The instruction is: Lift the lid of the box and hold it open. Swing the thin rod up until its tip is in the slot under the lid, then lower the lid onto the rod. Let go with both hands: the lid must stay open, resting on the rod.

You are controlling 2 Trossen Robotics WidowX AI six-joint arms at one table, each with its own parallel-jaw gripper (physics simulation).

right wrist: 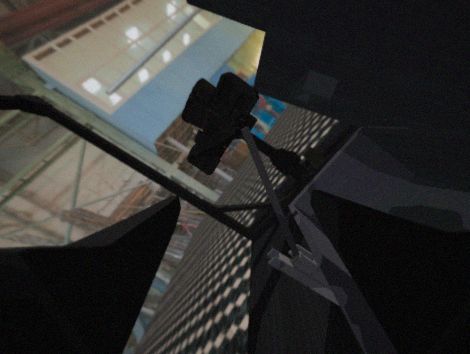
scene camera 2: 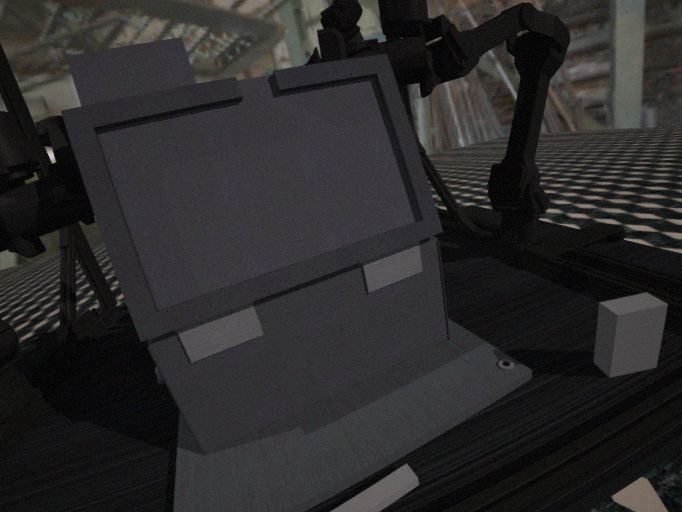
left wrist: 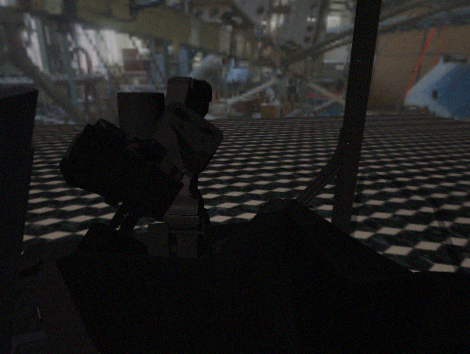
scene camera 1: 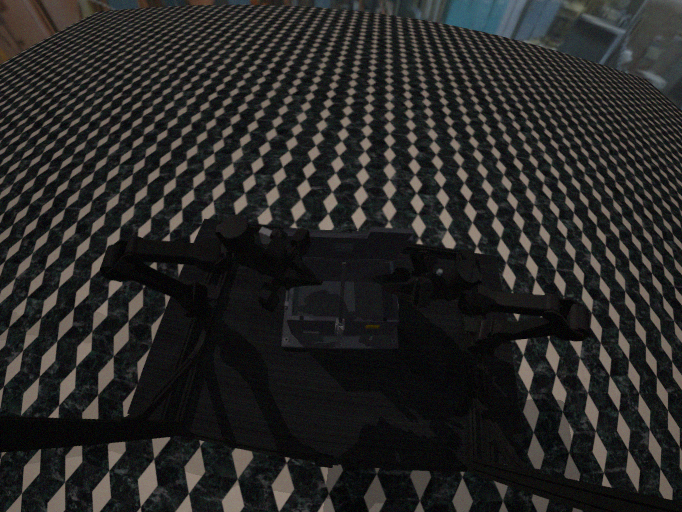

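Pixels of known places: left gripper, fingertip midpoint: [right wrist: 194,153] [left wrist: 280,210] [scene camera 1: 322,282]; right gripper, fingertip midpoint: [right wrist: 244,199] [left wrist: 155,224] [scene camera 1: 377,282]; left arm's base at its link origin: [right wrist: 304,176] [scene camera 2: 521,240] [scene camera 1: 203,311]; right arm's base at its link origin: [scene camera 2: 10,408] [left wrist: 190,252] [scene camera 1: 475,345].
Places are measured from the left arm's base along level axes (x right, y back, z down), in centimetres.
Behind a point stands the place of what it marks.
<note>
The grey box [scene camera 1: 339,336] {x 4.5, y -45.5, z -11.8 cm} [scene camera 2: 314,356] {x -19.7, y -45.6, z -5.2 cm} [right wrist: 367,175] {x -11.9, y -30.3, z -6.1 cm} sits mid-table with its lid [scene camera 1: 361,245] {x -15.3, y -48.1, z -27.6 cm} [scene camera 2: 258,188] {x -17.5, y -46.1, z -23.3 cm} raised steeply at the back; the lid's dark underside [right wrist: 339,53] {x -15.1, y -49.3, z -28.5 cm} fills the top of the right wrist view. The thin rod [scene camera 1: 342,292] {x -3.2, y -44.7, z -24.2 cm} [right wrist: 269,197] {x -3.1, y -45.1, z -23.8 cm} [left wrist: 319,184] stands up from its hinge bracket [right wrist: 297,260] {x 1.6, y -46.3, z -15.8 cm} inside the box. My left gripper [scene camera 1: 303,274] [right wrist: 194,153] {x -0.2, y -40.1, z -34.5 cm} is shut, and the rod's upper end meets it. My right gripper [scene camera 1: 391,276] is open and empty at the lid's right side, under its front edge; I cannot tell if it touches the lid.
The box stands on a grey base plate [scene camera 2: 415,406] {x -25.6, y -37.5, z 0.7 cm} on a dark mat [scene camera 1: 263,396] {x 22.5, y -25.6, z 1.9 cm} over a checkered floor. The left arm [scene camera 2: 527,102] {x 0.1, y 2.9, z -25.1 cm} rises behind the lid. The right arm [left wrist: 174,151] {x -3.2, y -56.4, z -32.7 cm} and a dark upright post [left wrist: 356,105] {x 35.4, y -87.8, z -32.6 cm} show in the left wrist view.
</note>
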